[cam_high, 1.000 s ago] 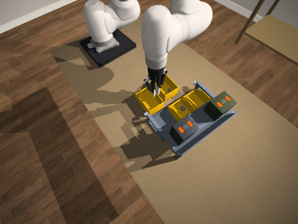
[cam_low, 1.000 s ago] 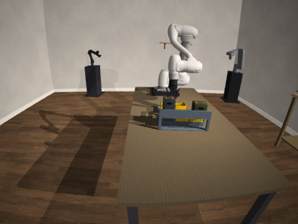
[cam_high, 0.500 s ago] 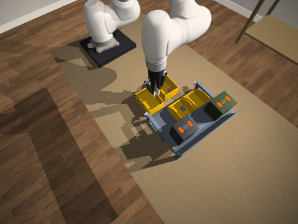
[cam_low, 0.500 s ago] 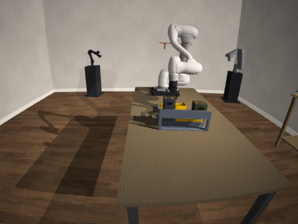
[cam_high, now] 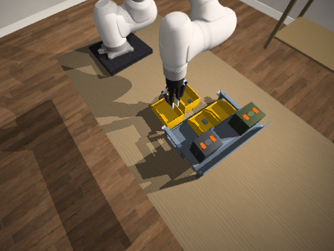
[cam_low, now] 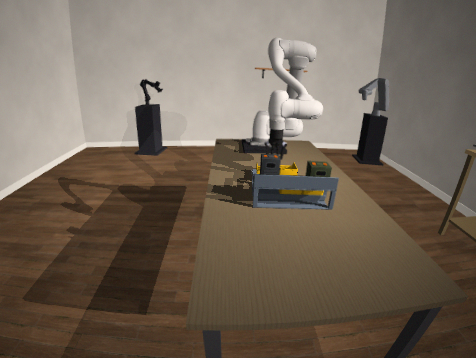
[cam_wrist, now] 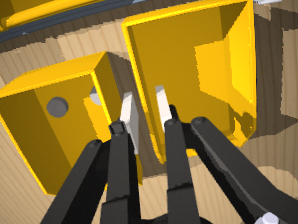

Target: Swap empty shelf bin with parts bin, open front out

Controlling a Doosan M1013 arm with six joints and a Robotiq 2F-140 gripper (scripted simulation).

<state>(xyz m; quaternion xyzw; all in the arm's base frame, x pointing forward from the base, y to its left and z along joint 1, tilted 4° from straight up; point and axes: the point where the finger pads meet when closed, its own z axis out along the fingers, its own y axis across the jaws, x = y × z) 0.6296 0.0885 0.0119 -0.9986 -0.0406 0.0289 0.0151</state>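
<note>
Right now the shelf lip is 9 cm ahead of my hand, 7 cm to the left of it and 7 cm below it. Also, from my hand: dark grey box (29 cm ahead, 3 cm to the right, 9 cm above); green box (27 cm ahead, 20 cm to the left, 7 cm above).
</note>
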